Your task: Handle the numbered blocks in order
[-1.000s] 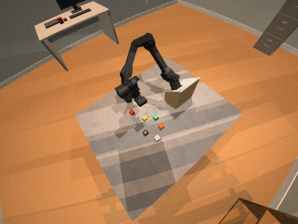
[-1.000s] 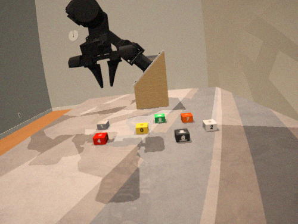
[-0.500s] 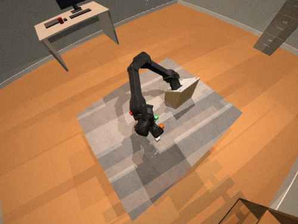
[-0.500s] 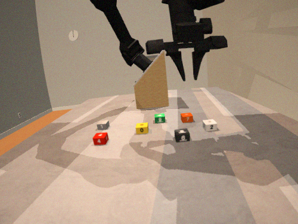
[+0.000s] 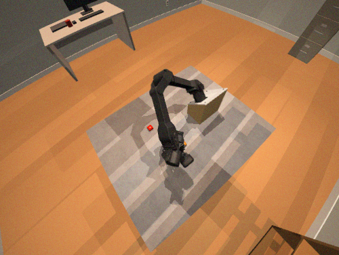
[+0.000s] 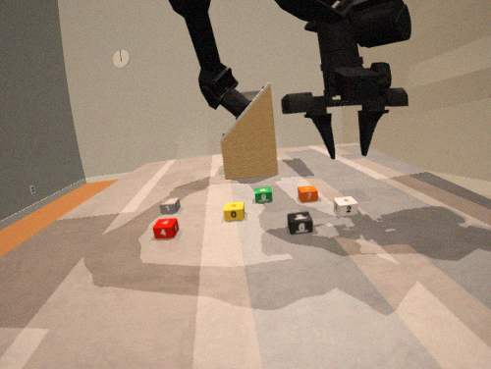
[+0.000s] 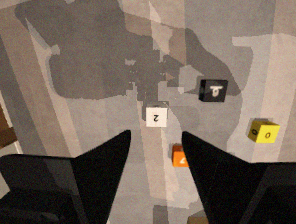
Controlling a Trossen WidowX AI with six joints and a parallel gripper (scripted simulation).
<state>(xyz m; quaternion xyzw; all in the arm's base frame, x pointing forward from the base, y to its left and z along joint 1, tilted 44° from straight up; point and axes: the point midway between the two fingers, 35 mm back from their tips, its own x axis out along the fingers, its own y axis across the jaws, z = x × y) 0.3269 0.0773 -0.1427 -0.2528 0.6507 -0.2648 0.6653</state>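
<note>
Now: gripper tip 8 cm above the white block and 1 cm past it. From my gripper tip the other things lie so: black block: 9 cm to the right, 8 cm below, 3 cm ahead; then green block: 13 cm to the right, 11 cm behind, 8 cm below; then orange block: 9 cm behind, 8 cm below, 5 cm to the right.
</note>
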